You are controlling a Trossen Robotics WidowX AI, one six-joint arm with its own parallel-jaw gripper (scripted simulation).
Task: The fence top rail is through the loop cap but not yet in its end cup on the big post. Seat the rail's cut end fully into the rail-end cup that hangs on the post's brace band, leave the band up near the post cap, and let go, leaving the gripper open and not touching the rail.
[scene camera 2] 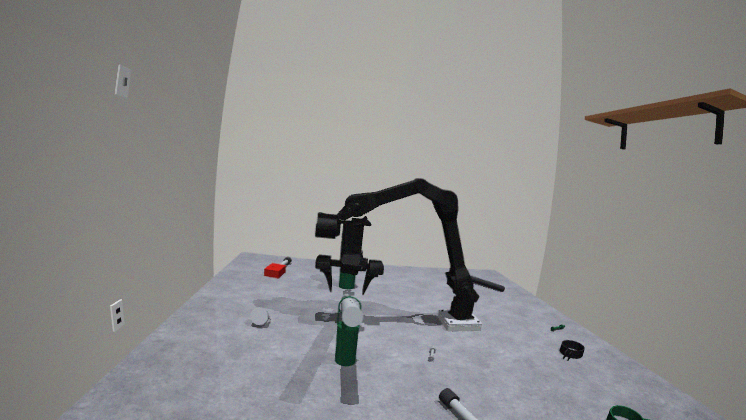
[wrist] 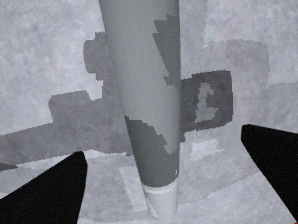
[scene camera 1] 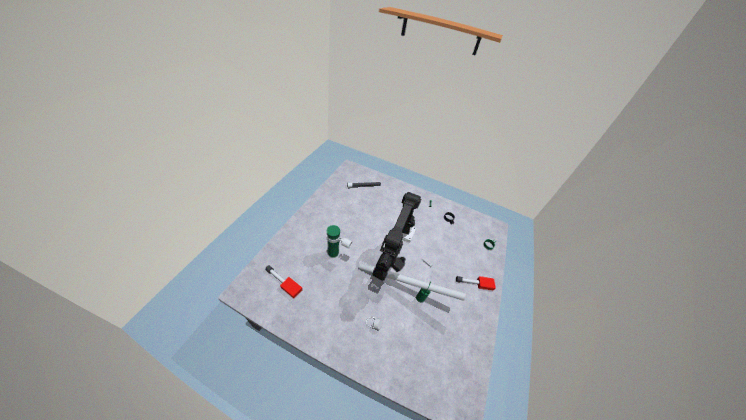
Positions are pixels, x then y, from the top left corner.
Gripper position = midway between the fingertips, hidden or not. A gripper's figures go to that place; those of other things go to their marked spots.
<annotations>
The gripper (scene camera 2: 346, 293) is 96 cm from the lens. A green post (scene camera 2: 347, 337): 74 cm from the lens.
</annotations>
